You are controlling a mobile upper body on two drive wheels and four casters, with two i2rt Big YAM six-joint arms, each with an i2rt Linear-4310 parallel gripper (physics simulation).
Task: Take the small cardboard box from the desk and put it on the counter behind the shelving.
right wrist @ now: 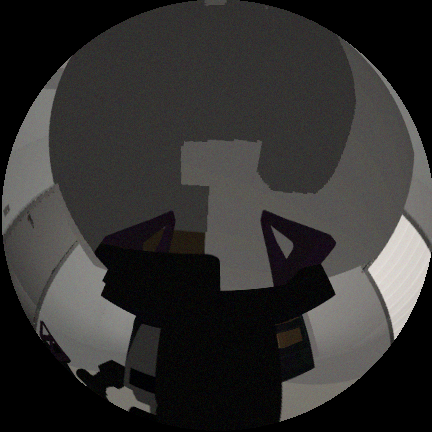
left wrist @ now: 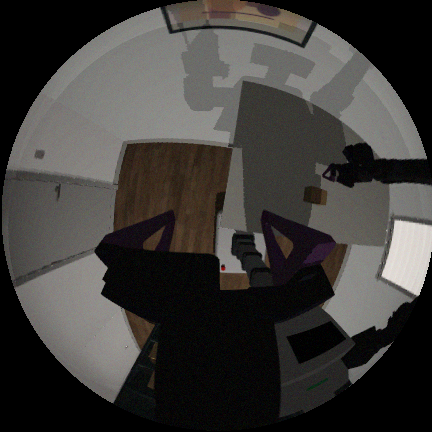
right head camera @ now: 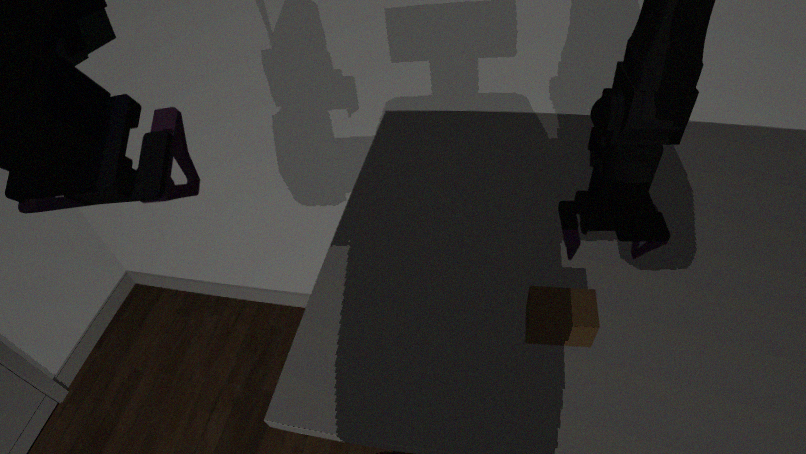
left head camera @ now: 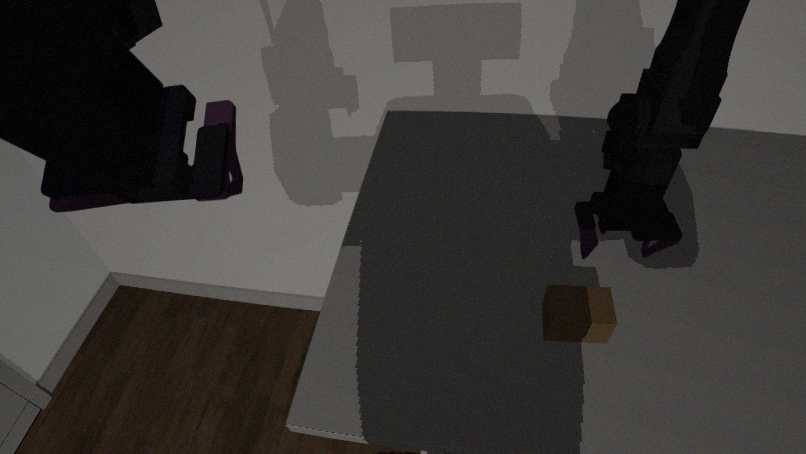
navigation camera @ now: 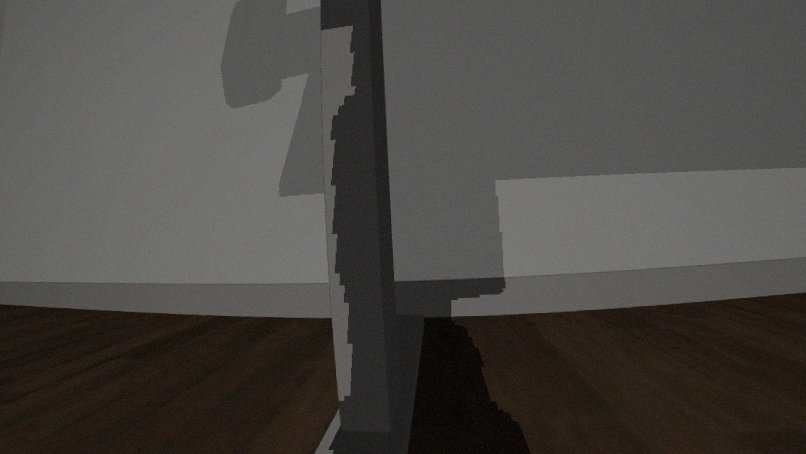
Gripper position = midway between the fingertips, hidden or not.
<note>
In view: my left gripper (left head camera: 186, 189), my right gripper (right head camera: 601, 256) and a brown cardboard box (right head camera: 554, 316).
The brown cardboard box is seen too in the left head camera view (left head camera: 586, 314). My left gripper shows as well in the left wrist view (left wrist: 217, 214) and in the right head camera view (right head camera: 150, 191). My right gripper shows as well in the right wrist view (right wrist: 217, 215) and in the left head camera view (left head camera: 613, 255). The navigation camera view does not show the brown cardboard box: it is out of frame.
</note>
